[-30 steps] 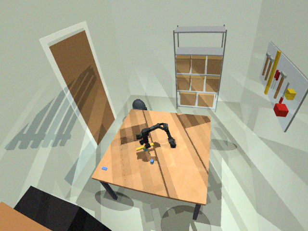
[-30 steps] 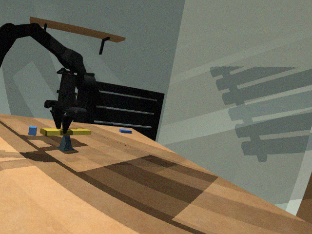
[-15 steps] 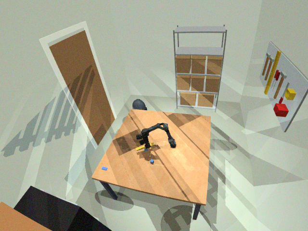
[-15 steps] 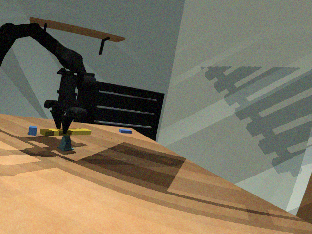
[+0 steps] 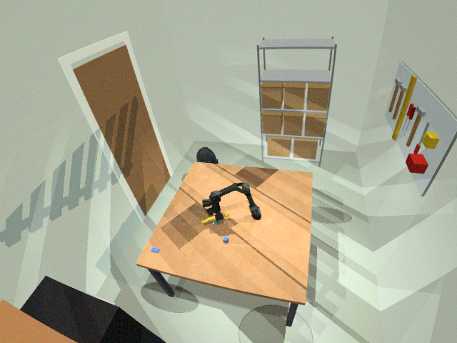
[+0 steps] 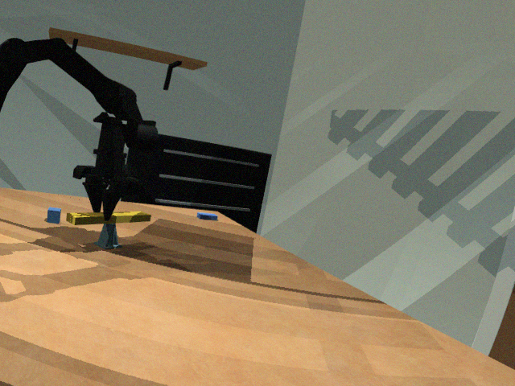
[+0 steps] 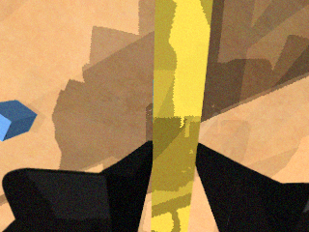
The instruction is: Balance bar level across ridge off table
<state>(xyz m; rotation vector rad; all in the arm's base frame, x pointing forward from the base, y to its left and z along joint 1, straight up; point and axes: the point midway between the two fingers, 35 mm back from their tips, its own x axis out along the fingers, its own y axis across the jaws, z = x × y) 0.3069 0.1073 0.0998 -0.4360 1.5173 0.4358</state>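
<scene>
My gripper tip is 20 mm short of the bar and 20 mm to the right of it. Round my gripper tip: blue cube 110 mm behind, 170 mm to the left, 50 mm below; flat blue block 430 mm ahead, 390 mm to the left, 60 mm below.
</scene>
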